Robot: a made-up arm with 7 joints. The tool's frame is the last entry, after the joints. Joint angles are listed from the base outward. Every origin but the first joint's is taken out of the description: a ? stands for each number. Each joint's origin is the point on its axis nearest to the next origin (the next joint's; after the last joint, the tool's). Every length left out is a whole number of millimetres.
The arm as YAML. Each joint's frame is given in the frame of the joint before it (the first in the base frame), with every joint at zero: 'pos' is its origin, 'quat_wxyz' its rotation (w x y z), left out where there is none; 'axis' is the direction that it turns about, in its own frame. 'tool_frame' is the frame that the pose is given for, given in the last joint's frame.
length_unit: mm
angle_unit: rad
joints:
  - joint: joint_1
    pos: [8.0, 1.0, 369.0]
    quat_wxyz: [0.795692, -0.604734, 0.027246, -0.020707]
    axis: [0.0, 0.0, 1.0]
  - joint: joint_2
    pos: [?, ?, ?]
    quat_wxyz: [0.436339, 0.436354, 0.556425, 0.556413]
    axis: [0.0, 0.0, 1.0]
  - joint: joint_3
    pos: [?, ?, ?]
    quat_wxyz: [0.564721, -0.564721, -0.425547, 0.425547]
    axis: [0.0, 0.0, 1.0]
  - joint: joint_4
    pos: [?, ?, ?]
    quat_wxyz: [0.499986, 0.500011, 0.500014, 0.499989]
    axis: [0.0, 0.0, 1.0]
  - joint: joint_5
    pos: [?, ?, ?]
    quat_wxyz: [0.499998, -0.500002, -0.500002, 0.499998]
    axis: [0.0, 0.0, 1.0]
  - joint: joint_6
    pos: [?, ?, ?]
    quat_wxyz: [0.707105, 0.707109, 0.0, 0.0]
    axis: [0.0, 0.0, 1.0]
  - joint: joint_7
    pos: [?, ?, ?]
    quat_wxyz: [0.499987, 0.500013, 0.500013, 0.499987]
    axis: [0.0, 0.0, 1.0]
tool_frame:
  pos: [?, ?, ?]
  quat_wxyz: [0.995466, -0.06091, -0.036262, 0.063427]
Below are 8 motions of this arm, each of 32 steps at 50 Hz.
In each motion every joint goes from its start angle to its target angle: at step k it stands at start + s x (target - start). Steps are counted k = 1, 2, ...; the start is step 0. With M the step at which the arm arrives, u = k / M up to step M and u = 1 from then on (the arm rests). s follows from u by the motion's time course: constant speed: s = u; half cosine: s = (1 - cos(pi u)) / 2; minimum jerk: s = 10 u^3 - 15 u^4 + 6 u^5.
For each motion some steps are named. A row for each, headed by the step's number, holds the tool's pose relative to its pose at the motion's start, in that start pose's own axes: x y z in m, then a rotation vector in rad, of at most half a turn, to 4 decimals.
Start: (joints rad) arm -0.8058 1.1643 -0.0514 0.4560 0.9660 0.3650 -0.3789
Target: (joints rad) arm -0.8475 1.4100 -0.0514 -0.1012 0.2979 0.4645 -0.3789
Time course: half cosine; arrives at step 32
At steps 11, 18, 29, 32:
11: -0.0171 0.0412 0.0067 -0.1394 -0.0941 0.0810
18: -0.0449 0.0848 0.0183 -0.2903 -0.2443 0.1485
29: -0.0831 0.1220 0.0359 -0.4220 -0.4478 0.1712
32: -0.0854 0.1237 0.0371 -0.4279 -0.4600 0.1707

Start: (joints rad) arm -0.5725 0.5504 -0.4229 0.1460 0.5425 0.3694 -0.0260
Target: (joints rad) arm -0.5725 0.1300 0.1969 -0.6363 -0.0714 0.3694 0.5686
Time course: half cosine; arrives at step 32
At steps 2, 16, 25, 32:
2: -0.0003 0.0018 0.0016 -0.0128 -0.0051 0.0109
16: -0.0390 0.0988 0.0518 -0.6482 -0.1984 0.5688
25: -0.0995 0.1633 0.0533 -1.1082 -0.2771 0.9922
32: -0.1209 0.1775 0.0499 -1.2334 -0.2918 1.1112

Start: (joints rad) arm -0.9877 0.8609 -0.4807 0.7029 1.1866 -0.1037 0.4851
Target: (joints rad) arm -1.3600 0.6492 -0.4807 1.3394 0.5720 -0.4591 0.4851
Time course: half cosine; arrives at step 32
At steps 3, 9, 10, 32:
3: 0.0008 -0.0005 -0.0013 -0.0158 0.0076 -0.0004
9: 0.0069 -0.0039 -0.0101 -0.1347 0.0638 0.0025
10: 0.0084 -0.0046 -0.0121 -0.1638 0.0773 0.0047
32: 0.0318 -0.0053 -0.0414 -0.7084 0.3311 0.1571

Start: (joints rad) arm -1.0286 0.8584 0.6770 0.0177 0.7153 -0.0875 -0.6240
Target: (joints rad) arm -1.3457 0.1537 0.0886 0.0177 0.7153 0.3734 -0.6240
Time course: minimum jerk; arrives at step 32
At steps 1, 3, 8, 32:
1: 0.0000 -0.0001 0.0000 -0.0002 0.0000 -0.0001
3: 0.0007 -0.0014 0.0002 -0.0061 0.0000 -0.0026
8: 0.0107 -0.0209 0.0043 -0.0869 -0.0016 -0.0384
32: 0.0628 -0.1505 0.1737 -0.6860 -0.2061 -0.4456

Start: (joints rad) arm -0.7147 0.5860 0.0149 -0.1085 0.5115 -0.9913 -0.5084
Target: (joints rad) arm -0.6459 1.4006 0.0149 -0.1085 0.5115 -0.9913 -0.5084
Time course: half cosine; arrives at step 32
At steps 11, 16, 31, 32:
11: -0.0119 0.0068 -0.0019 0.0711 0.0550 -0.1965
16: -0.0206 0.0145 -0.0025 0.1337 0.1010 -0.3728
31: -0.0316 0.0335 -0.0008 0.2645 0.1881 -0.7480
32: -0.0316 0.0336 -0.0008 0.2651 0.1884 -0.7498

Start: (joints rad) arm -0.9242 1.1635 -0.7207 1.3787 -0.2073 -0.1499 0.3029
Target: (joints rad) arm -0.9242 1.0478 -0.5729 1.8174 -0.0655 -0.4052 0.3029
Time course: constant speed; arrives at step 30
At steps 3, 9, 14, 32:
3: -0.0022 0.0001 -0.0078 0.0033 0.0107 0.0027
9: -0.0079 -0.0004 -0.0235 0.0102 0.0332 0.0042
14: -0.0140 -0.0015 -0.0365 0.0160 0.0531 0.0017
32: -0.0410 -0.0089 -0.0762 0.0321 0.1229 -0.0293

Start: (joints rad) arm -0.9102 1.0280 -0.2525 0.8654 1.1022 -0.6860 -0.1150
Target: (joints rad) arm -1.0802 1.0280 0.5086 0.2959 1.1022 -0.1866 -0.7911
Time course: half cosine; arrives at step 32
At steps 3, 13, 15, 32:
3: -0.0009 0.0064 -0.0011 0.0019 0.0142 0.0108
13: -0.0374 0.1014 -0.0175 -0.0126 0.2455 0.1811
15: -0.0553 0.1259 -0.0215 -0.0328 0.3131 0.2319
32: -0.2039 0.2169 -0.0281 -0.2794 0.6531 0.5402

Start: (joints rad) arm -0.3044 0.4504 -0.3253 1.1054 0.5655 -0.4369 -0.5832
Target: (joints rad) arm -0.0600 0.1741 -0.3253 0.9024 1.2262 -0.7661 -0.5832
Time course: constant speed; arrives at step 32
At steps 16, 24, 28, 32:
16: 0.0380 -0.0747 0.0492 0.2708 -0.1525 -0.2493
24: 0.0487 -0.1132 0.0744 0.3976 -0.2398 -0.3637
28: 0.0520 -0.1322 0.0869 0.4591 -0.2848 -0.4180
32: 0.0541 -0.1508 0.0992 0.5195 -0.3301 -0.4702

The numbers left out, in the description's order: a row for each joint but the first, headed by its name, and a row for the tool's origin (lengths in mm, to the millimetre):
joint_2: 0.0 27.0 0.0
joint_3: 161.0 -53.0 0.0
joint_4: 1.0 8.0 0.0
joint_5: -219.0 -6.0 0.0
joint_6: 0.0 -30.0 0.0
joint_7: 8.0 73.0 0.0
tool: -1.0 10.0 0.0

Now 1 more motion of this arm.
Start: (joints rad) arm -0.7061 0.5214 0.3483 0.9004 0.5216 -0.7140 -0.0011
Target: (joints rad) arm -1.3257 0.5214 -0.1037 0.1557 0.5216 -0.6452 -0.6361
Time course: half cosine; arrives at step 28
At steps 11, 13, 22, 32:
11: 0.0844 0.0081 0.1254 0.0862 -0.3980 -0.1927
13: 0.0996 0.0110 0.1714 0.1342 -0.5240 -0.2495
22: 0.0939 0.0204 0.3584 0.4296 -1.0069 -0.4369
32: 0.0772 0.0215 0.3989 0.5248 -1.1138 -0.4690

